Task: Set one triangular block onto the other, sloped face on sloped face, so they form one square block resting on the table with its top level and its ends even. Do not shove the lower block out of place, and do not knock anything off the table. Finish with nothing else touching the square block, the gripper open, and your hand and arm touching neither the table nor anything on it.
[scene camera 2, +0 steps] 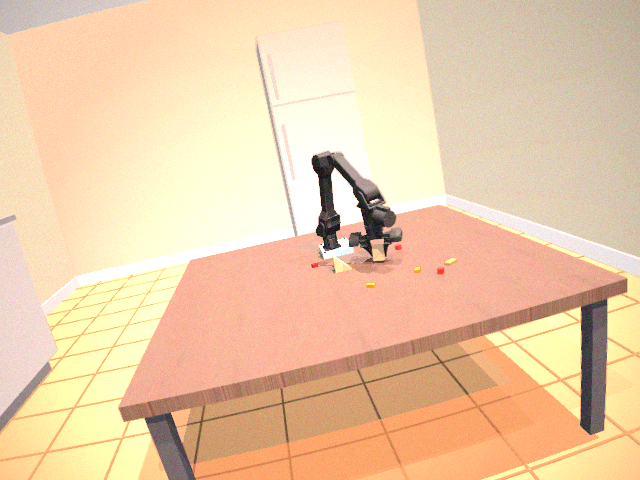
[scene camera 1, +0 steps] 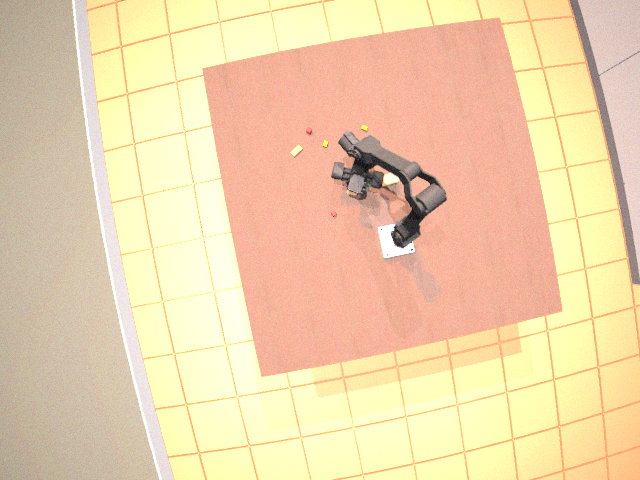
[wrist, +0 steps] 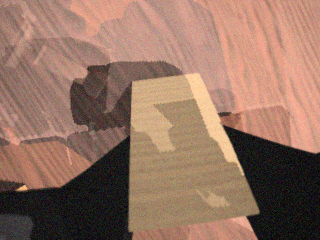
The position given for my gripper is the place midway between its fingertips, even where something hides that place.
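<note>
You'd find my gripper (scene camera 1: 353, 185), (scene camera 2: 380, 256), (wrist: 174, 137) in these views, and what it's carrying is a tan triangular block (wrist: 183, 170).
</note>
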